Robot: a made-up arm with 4 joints.
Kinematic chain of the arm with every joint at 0, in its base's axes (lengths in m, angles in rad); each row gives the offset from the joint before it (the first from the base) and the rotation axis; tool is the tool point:
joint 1: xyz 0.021 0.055 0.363 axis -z
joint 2: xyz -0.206 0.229 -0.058 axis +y
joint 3: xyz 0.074 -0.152 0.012 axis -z
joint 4: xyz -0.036 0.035 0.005 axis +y
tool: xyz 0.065 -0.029 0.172
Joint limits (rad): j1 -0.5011..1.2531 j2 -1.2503..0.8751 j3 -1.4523..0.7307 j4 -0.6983..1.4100
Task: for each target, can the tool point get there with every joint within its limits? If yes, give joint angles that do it. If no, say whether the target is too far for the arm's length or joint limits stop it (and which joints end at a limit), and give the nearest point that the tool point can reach.
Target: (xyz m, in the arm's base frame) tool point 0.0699 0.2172 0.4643
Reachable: yes | joints 0.8665 0.0636 -1.0605 0.2629
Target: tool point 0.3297 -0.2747 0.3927
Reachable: no: joint limits stop it (at a limit: joint 1) | nearest point 0.1268 0.0747 0.3364 | short by 0.408 m
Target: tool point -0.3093 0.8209 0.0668
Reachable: no: too far | nearest point -0.1398 0.4279 0.3465 | short by 0.511 m
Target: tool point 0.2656 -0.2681 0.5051
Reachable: no: joint limits stop it (at a limit: joint 1) | nearest point 0.1101 0.0770 0.3773 | short by 0.399 m
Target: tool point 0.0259 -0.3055 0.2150
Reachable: no: joint limits stop it (at a limit: joint 1, joint 2, joint 3) | nearest point -0.0537 -0.0040 0.1555 | short by 0.317 m
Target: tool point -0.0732 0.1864 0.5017
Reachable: yes | joints 0.7185 0.0739 -0.8919 -0.4722
